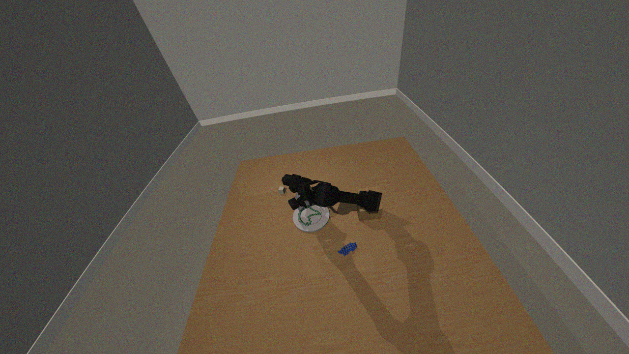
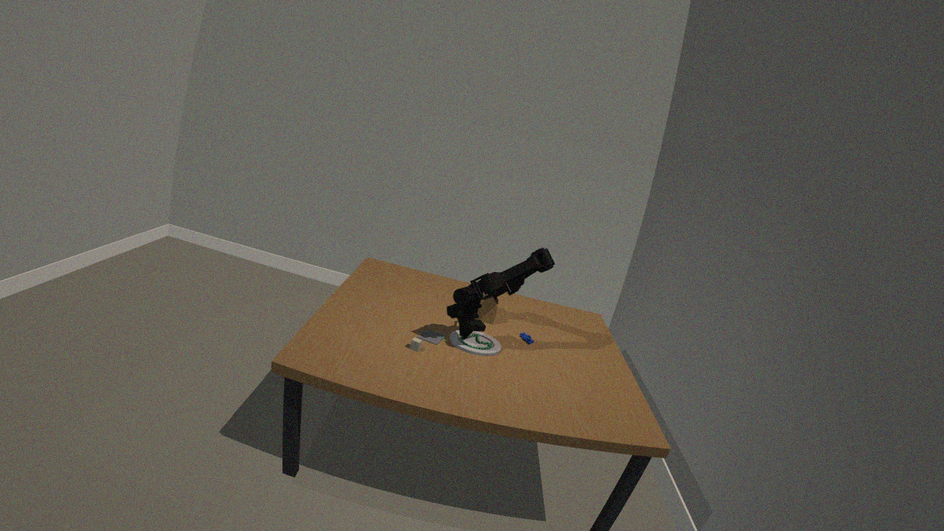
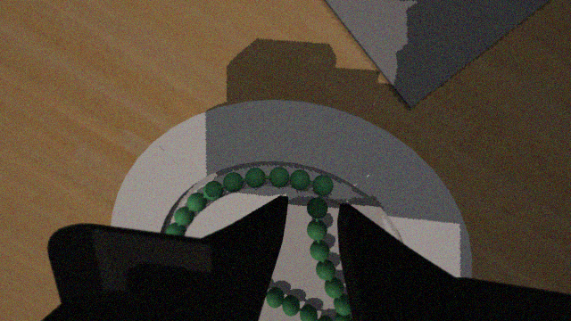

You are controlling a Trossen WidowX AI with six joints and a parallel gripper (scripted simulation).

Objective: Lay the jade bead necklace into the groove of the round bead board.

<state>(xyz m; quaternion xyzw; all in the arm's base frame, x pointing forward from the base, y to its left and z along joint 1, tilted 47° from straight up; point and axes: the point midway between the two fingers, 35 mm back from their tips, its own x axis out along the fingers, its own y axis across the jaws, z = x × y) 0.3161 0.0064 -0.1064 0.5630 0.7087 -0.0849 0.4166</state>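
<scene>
The round bead board is 5 cm to the left of my gripper tip, 1 cm below it and 1 cm behind it. Round my gripper tip: pale block 17 cm ahead, 15 cm to the right; then flat grey plate 11 cm to the right, 3 cm ahead, 2 cm below.
</scene>
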